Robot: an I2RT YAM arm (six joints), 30 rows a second.
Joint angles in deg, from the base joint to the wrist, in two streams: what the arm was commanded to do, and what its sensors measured. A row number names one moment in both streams.
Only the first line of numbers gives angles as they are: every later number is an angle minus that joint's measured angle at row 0.
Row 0, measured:
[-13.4, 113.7, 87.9, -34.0, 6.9, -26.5]
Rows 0 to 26, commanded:
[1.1, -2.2, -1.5, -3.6, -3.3, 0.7]
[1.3, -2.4, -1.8, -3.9, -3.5, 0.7]
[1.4, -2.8, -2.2, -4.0, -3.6, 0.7]
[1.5, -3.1, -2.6, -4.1, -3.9, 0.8]
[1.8, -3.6, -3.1, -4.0, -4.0, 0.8]
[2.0, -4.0, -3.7, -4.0, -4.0, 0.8]
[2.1, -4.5, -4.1, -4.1, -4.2, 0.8]
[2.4, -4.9, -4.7, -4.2, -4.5, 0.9]
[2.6, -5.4, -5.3, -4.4, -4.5, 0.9]
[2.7, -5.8, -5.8, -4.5, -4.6, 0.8]
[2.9, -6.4, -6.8, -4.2, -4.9, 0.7]
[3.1, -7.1, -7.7, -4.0, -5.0, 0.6]
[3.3, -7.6, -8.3, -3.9, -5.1, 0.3]
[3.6, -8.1, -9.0, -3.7, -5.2, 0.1]
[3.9, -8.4, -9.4, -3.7, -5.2, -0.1]
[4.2, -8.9, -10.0, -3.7, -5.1, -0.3]
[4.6, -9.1, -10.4, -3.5, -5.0, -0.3]
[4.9, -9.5, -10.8, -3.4, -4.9, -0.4]
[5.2, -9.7, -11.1, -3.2, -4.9, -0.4]
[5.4, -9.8, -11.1, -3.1, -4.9, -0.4]
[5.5, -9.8, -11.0, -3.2, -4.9, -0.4]
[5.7, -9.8, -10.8, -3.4, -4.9, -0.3]
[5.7, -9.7, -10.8, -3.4, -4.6, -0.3]
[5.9, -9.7, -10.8, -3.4, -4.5, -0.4]
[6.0, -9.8, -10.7, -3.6, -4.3, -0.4]
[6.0, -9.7, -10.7, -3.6, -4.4, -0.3]
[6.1, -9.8, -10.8, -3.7, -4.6, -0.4]
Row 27, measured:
[5.5, -8.3, -10.4, -1.0, -3.0, -0.3]
